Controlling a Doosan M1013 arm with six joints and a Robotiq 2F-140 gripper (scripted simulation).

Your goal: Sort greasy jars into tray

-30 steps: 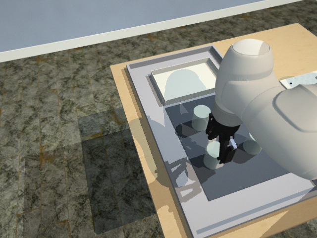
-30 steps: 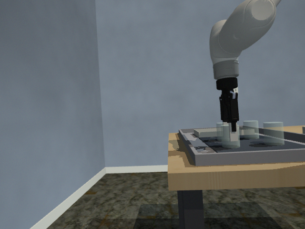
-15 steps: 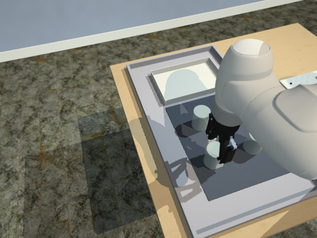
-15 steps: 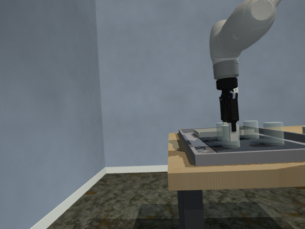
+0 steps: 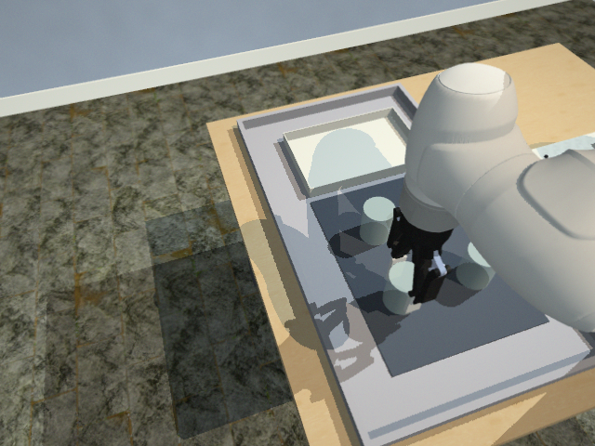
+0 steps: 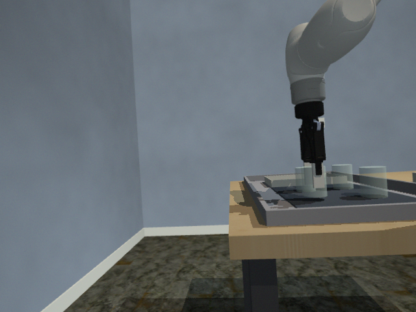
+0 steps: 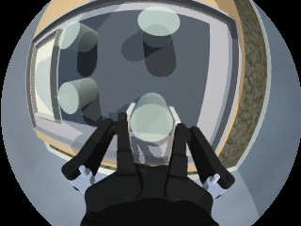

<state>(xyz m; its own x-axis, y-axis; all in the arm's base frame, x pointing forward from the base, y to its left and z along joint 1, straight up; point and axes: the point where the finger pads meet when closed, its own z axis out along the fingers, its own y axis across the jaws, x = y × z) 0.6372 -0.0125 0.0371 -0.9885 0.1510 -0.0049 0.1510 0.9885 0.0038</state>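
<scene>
Now: hand 140 mm past the cream tray, 390 mm to the left of it and 60 mm above it. Round my hand: dark drying mat 90 mm behind, 70 mm to the right, 70 mm below; then rimmed steel top 100 mm behind, 180 mm to the right, 70 mm below.
</scene>
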